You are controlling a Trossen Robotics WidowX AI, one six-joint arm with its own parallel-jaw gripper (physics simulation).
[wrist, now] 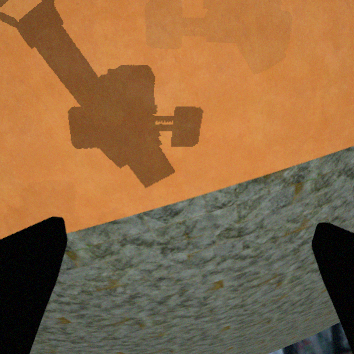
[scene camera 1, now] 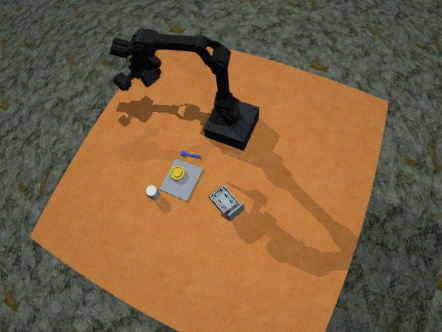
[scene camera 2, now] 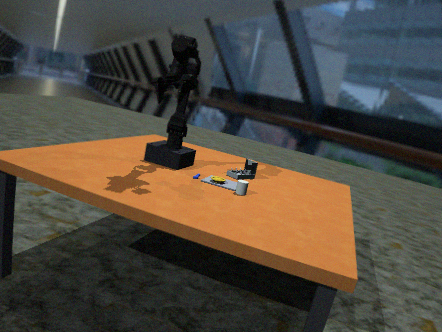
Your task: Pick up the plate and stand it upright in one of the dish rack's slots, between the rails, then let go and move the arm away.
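The yellow plate point(scene camera 1: 177, 173) point(scene camera 2: 218, 179) lies flat on a square grey board point(scene camera 1: 187, 192) point(scene camera 2: 227, 185). The small grey dish rack point(scene camera 1: 236, 212) point(scene camera 2: 251, 167) stands apart from the board, with short rails on its base and a raised wall at one end. My gripper point(scene camera 1: 136, 81) point(wrist: 194, 235) is open and empty, with its black fingers wide apart. It is high above the table, well away from the plate and the rack, near a table edge. Neither the plate nor the rack shows in the wrist view.
A white cup point(scene camera 1: 151, 191) point(scene camera 2: 241, 188) stands close beside the board. A small blue spoon-like item point(scene camera 1: 191, 155) point(scene camera 2: 196, 176) lies between the board and the arm's black base point(scene camera 1: 231, 127) point(scene camera 2: 170, 154). The arm's shadow falls on the orange table point(scene camera 1: 125, 250) point(scene camera 2: 280, 225) point(wrist: 240, 110).
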